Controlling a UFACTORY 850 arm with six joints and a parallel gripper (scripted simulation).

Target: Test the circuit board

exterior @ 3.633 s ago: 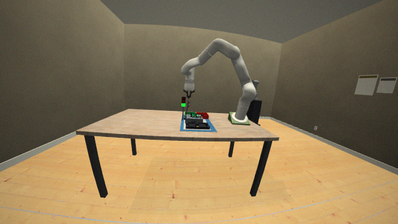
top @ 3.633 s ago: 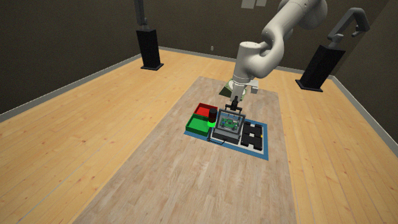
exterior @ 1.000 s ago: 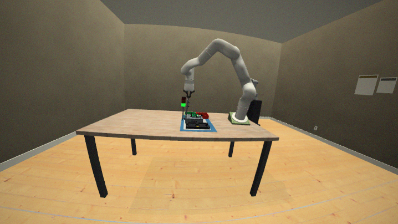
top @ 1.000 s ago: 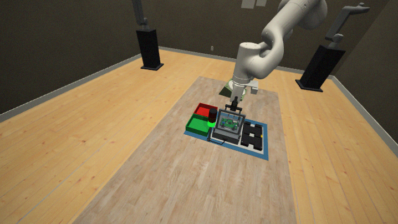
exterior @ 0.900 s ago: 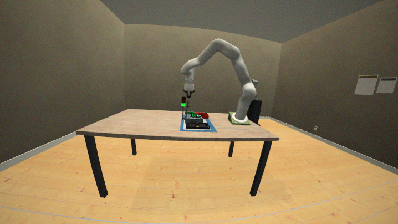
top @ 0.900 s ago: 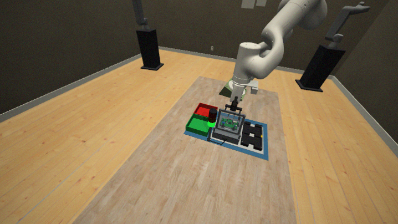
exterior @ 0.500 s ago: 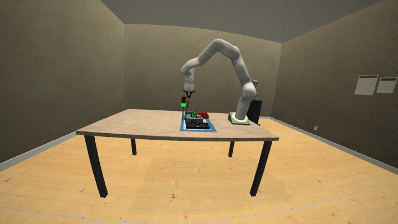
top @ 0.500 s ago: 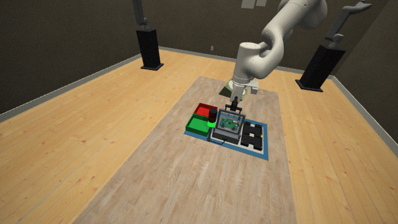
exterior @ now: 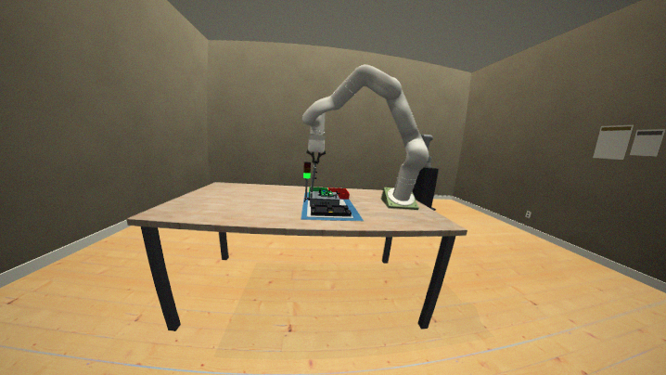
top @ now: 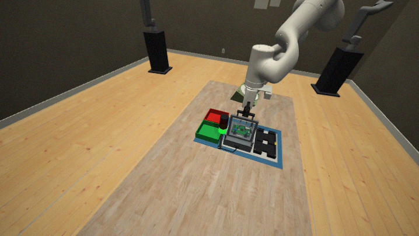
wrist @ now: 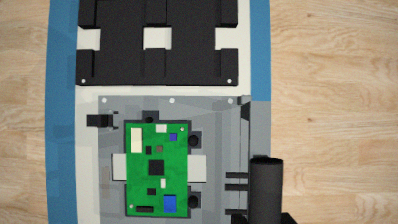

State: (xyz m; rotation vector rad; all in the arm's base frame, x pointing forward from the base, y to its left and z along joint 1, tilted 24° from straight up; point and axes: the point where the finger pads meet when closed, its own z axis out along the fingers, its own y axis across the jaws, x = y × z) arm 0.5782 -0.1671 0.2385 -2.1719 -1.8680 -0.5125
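The green circuit board is 8 cm behind my hand, 1 cm to the left of it and 20 cm below it. The rest, counted from my hand: small black part: 14 cm behind, 8 cm to the left, 19 cm below; green bin: 6 cm behind, 19 cm to the right, 26 cm below; tester lid: 1 cm ahead, 9 cm below.
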